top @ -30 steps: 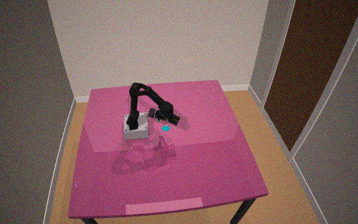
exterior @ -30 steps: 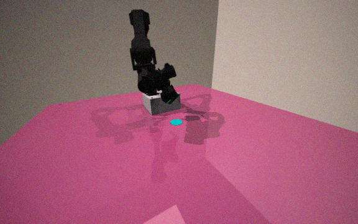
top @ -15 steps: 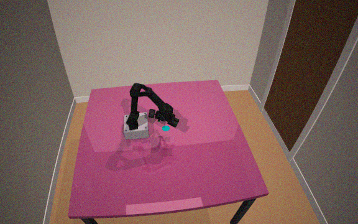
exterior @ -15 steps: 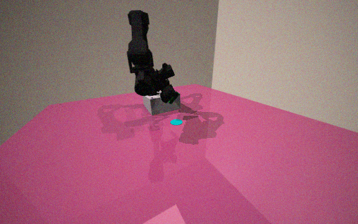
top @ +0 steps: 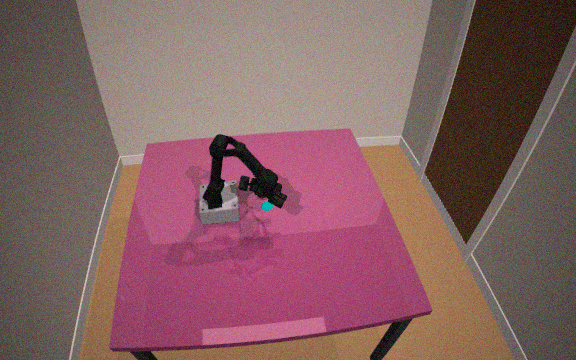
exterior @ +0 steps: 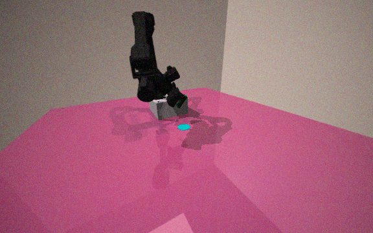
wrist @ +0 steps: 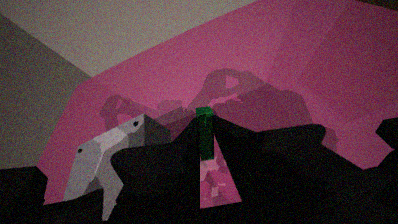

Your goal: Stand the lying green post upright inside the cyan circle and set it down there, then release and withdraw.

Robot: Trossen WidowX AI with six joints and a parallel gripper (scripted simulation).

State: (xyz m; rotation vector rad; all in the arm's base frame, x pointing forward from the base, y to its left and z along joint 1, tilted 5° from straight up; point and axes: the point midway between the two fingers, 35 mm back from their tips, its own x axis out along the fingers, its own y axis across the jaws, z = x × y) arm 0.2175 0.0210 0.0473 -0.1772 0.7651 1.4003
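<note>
The cyan circle is 30 mm ahead of my gripper tip, 20 mm to the right of it and 130 mm below it. From my gripper tip the other things lie so: green post 10 mm behind, 10 mm to the right, 20 mm below.
</note>
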